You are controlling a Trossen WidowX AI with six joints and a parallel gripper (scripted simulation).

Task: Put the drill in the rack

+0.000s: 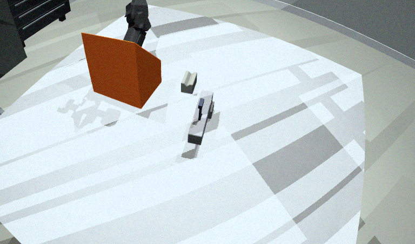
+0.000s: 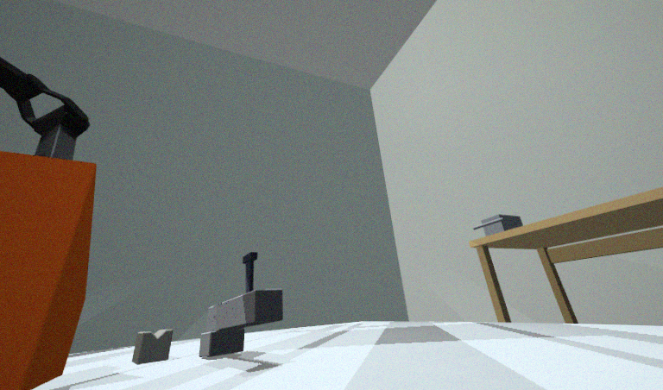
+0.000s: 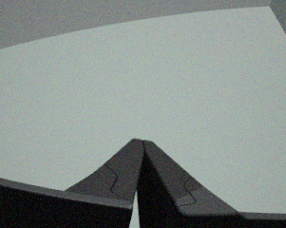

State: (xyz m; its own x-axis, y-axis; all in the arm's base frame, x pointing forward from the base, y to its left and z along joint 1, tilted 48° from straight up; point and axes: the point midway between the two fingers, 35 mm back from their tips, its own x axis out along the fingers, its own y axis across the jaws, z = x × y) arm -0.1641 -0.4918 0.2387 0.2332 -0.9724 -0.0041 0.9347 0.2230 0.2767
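The blue key lies 58 cm below my gripper tip, 55 cm ahead of it and 15 cm to the left of it. Round my gripper tip: rack 66 cm below, 41 cm ahead, 31 cm to the left; then drill 63 cm below, 53 cm ahead, 20 cm to the left; then housing 64 cm below, 54 cm ahead, 18 cm to the left.
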